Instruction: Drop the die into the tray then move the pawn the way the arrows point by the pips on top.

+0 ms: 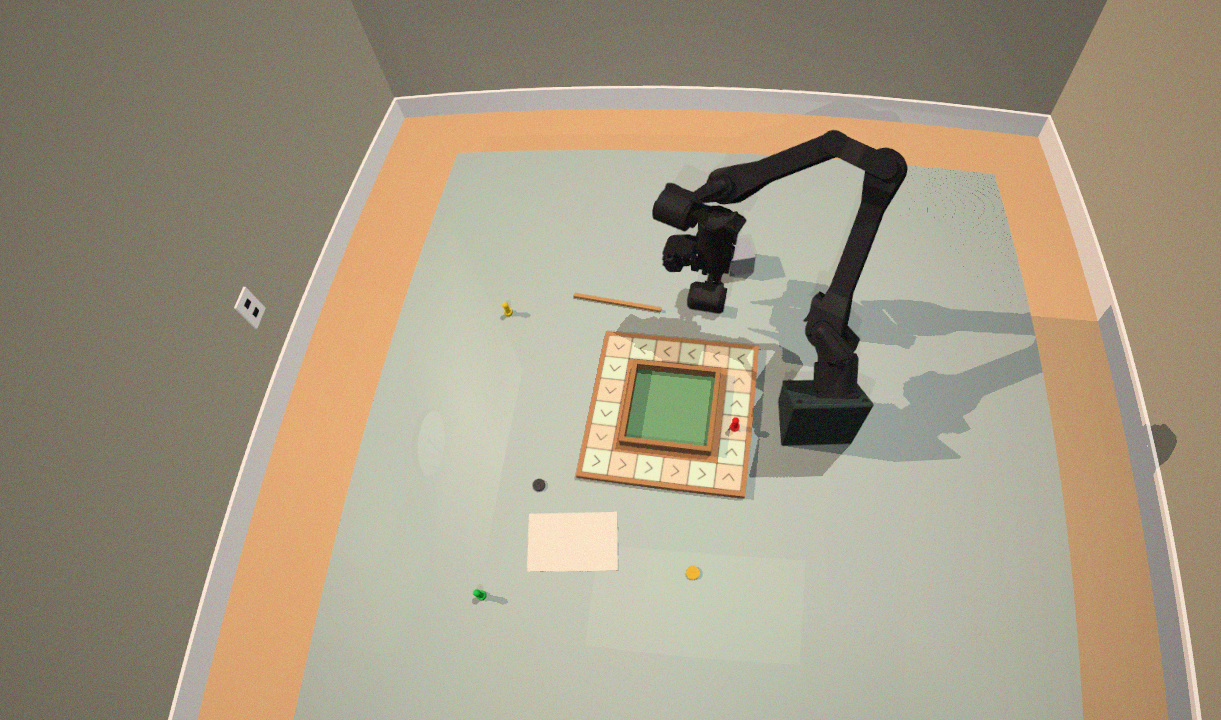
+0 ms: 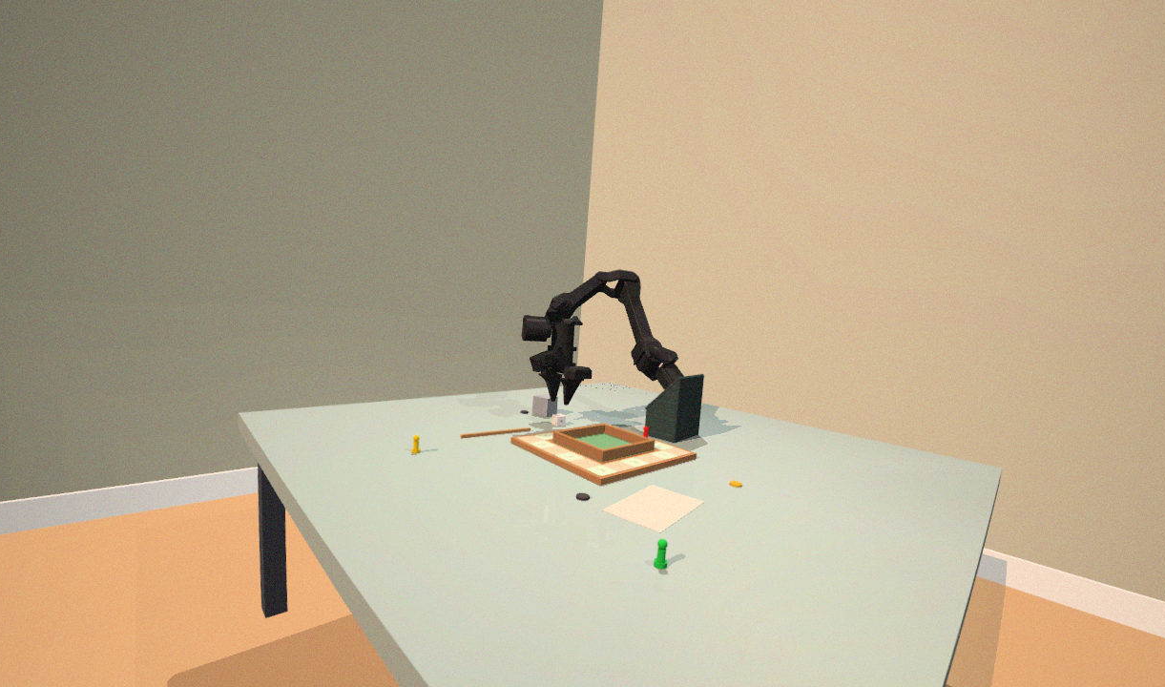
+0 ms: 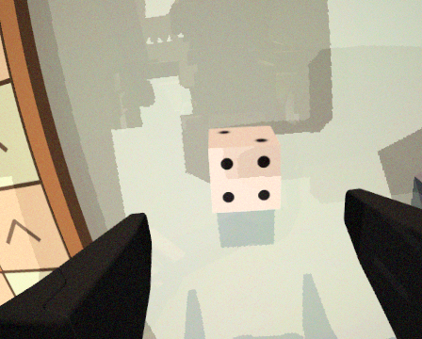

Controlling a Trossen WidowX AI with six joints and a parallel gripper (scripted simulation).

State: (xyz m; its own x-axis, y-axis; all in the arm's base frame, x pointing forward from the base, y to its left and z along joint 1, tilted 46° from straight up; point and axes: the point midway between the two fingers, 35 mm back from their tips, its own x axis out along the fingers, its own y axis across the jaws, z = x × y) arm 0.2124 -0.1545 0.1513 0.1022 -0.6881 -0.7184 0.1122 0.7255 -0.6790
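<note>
Right now my gripper tip is 40 mm above the white die. From my gripper tip the other things lie so: wooden stick 180 mm ahead, 50 mm below; then red pawn 240 mm to the left, 50 mm behind, 30 mm below; then green dice tray 220 mm to the left, 60 mm ahead, 50 mm below.
</note>
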